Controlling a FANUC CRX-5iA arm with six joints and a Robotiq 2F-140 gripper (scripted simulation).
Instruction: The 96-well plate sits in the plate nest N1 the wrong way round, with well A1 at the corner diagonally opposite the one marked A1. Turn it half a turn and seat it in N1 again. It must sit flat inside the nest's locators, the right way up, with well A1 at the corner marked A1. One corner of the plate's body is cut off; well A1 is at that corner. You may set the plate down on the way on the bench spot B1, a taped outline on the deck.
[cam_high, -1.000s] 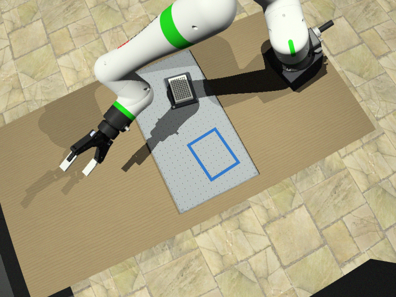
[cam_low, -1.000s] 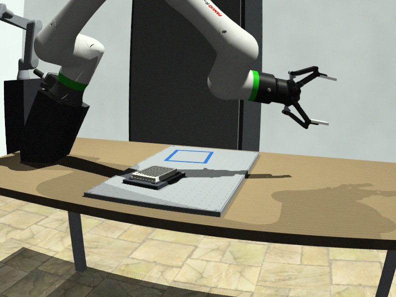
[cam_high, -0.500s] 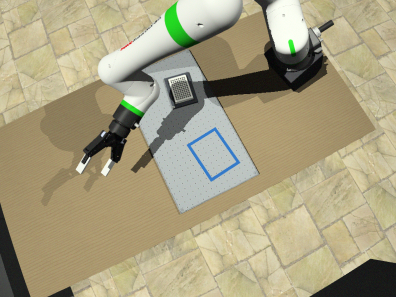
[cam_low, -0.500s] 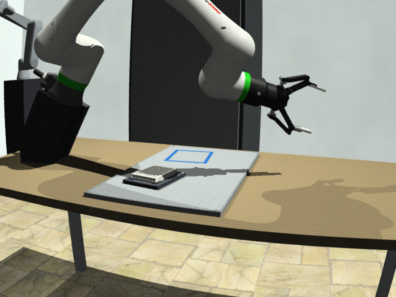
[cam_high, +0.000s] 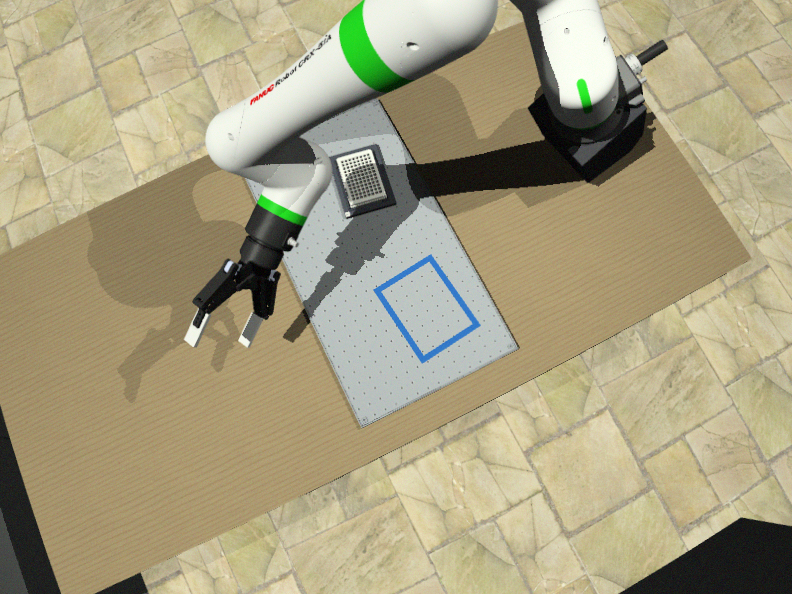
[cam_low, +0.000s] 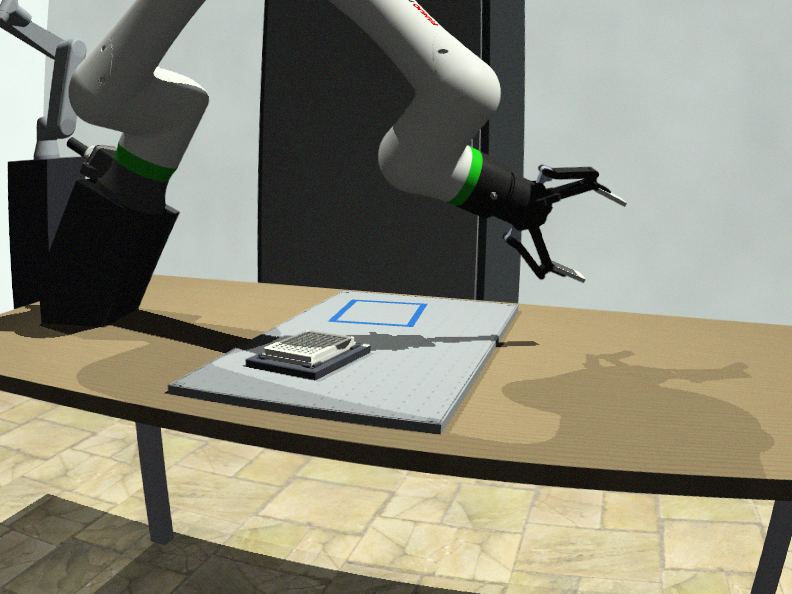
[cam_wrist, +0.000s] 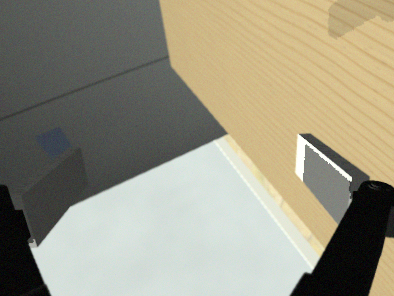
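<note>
Right now the white 96-well plate is 40 cm behind my hand, 26 cm to the right of it and 16 cm below it. The rest, counted from my hand: dark plate nest N1: 40 cm behind, 26 cm to the right, 17 cm below; A1 label: 33 cm behind, 20 cm to the right, 16 cm below.
</note>
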